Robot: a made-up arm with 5 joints. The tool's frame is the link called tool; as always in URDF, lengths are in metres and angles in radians. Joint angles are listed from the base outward. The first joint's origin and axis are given. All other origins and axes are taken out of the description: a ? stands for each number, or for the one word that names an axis. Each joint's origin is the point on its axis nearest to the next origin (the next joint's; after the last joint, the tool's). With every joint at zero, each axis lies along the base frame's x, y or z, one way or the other. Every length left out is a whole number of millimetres.
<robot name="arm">
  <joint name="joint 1" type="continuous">
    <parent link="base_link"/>
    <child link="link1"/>
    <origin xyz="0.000 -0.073 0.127"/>
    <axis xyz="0 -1 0"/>
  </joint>
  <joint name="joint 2" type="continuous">
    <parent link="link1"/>
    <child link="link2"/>
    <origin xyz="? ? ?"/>
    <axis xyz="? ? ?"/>
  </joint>
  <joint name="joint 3" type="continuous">
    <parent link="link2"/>
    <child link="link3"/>
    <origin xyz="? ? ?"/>
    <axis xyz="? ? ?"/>
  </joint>
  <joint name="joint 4" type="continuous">
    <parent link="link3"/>
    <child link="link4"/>
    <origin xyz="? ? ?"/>
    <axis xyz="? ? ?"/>
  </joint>
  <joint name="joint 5" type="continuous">
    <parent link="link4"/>
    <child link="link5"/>
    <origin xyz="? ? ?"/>
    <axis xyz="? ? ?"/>
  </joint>
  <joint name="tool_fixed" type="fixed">
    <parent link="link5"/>
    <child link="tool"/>
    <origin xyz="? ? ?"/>
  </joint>
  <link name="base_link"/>
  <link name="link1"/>
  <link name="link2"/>
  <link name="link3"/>
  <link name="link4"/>
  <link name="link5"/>
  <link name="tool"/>
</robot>
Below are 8 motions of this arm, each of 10 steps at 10 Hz.
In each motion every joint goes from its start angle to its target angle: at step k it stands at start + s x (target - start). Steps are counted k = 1, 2, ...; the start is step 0. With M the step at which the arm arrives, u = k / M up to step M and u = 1 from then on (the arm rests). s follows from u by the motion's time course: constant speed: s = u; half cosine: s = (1 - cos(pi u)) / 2; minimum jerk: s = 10 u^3 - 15 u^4 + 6 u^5.
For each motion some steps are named. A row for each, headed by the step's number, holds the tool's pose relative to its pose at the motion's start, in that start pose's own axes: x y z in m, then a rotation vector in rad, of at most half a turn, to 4 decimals.
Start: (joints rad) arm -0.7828 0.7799 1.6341 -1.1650 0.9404
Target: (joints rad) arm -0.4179 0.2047 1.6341 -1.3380 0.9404
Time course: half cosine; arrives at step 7
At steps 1, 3, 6, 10:
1: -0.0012 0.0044 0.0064 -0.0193 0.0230 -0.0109
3: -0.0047 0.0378 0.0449 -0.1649 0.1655 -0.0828
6: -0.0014 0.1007 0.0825 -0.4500 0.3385 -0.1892
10: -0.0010 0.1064 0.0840 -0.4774 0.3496 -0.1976

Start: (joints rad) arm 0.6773 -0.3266 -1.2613 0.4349 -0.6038
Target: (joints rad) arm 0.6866 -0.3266 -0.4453 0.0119 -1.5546
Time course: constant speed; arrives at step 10
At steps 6, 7, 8, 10:
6: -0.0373 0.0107 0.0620 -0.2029 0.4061 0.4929
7: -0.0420 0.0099 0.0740 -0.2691 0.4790 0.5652
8: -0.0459 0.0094 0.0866 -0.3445 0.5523 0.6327
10: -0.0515 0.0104 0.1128 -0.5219 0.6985 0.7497

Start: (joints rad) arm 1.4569 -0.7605 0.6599 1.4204 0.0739
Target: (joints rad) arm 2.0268 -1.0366 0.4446 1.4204 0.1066
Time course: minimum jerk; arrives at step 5
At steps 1, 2, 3, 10:
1: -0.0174 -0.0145 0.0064 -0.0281 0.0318 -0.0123
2: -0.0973 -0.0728 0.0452 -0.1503 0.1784 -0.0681
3: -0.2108 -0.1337 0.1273 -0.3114 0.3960 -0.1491
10: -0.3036 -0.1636 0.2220 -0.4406 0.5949 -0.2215

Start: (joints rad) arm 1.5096 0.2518 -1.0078 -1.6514 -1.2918
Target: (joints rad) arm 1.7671 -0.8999 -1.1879 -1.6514 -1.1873
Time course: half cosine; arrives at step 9
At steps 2, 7, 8, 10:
2: 0.0051 0.0416 0.0028 -0.1386 -0.0172 -0.0068
7: 0.0152 0.2956 -0.0999 -1.0517 -0.2067 0.0716
8: 0.0137 0.3175 -0.1232 -1.1546 -0.2348 0.0919
10: 0.0131 0.3246 -0.1316 -1.1903 -0.2448 0.0994

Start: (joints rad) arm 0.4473 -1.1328 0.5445 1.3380 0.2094
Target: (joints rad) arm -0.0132 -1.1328 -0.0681 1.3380 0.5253
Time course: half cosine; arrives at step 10
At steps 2, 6, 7, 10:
2: 0.0168 0.0052 -0.0111 0.0115 -0.0083 0.0091
6: 0.1162 0.0437 -0.0605 0.0678 -0.0549 0.0699
7: 0.1409 0.0550 -0.0686 0.0787 -0.0663 0.0868
10: 0.1770 0.0728 -0.0775 0.0925 -0.0834 0.1130

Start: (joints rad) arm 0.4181 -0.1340 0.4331 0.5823 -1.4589
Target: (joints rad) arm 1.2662 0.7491 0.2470 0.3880 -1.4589
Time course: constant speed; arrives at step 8
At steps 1, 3, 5, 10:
1: 0.0175 0.0173 -0.0137 0.1115 -0.1022 0.0696
3: 0.0518 0.0546 -0.0158 0.2956 -0.3305 0.2190
5: 0.0760 0.0894 0.0132 0.4210 -0.5845 0.3786
10: 0.0719 0.1274 0.0967 0.4819 -0.9936 0.6266

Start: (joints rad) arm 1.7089 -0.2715 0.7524 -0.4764 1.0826
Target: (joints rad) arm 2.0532 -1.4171 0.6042 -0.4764 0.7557
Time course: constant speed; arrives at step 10
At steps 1, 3, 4, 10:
1: 0.0169 -0.0133 0.0324 -0.0931 0.0685 0.0700
3: 0.0559 -0.0275 0.1014 -0.2936 0.1979 0.1962
4: 0.0772 -0.0276 0.1372 -0.4005 0.2588 0.2519
10: 0.2007 0.0772 0.3367 -1.1196 0.5684 0.4681

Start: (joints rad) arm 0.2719 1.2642 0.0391 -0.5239 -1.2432
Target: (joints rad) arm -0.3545 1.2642 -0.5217 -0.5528 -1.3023
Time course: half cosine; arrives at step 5
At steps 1, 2, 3, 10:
1: -0.0053 -0.0058 -0.0111 0.1002 -0.0342 -0.0306
2: -0.0191 -0.0188 -0.0413 0.3613 -0.1251 -0.1123
3: -0.0363 -0.0300 -0.0810 0.6812 -0.2408 -0.2171
10: -0.0554 -0.0357 -0.1284 1.0342 -0.3754 -0.3402

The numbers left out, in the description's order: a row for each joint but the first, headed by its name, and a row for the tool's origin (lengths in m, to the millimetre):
joint 2: xyz 0.165 0.000 0.083, axis 1 0 0
joint 3: xyz 0.000 -0.336 0.008, axis 0 0 1
joint 4: xyz 0.129 0.055 0.000, axis -1 0 0
joint 5: xyz 0.000 -0.064 -0.108, axis 0 -1 0
tool: xyz -0.088 0.000 -0.135

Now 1 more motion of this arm.
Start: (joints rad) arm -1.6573 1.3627 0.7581 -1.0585 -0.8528
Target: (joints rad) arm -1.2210 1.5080 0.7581 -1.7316 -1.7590
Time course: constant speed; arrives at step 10
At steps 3, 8, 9, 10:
3: -0.0081 0.0064 0.0433 0.0397 0.3697 0.2345
8: 0.0182 -0.0019 0.1310 0.0155 1.0125 0.6387
9: 0.0315 -0.0037 0.1479 -0.0020 1.1415 0.7225
10: 0.0474 -0.0047 0.1636 -0.0236 1.2698 0.8076

